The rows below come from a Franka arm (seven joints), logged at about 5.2 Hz.
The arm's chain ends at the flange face. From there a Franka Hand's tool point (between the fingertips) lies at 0.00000 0.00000 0.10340 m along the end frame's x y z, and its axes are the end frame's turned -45 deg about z.
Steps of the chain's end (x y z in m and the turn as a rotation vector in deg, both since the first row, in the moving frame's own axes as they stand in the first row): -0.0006 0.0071 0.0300 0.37 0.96 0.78; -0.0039 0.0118 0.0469 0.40 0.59 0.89; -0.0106 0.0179 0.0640 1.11 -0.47 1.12
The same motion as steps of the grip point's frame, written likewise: -0.0038 0.0054 0.0300 -0.42 0.94 0.78; -0.0098 0.0058 0.0469 -0.13 0.70 0.89; -0.0193 0.0032 0.0640 1.12 0.45 1.12
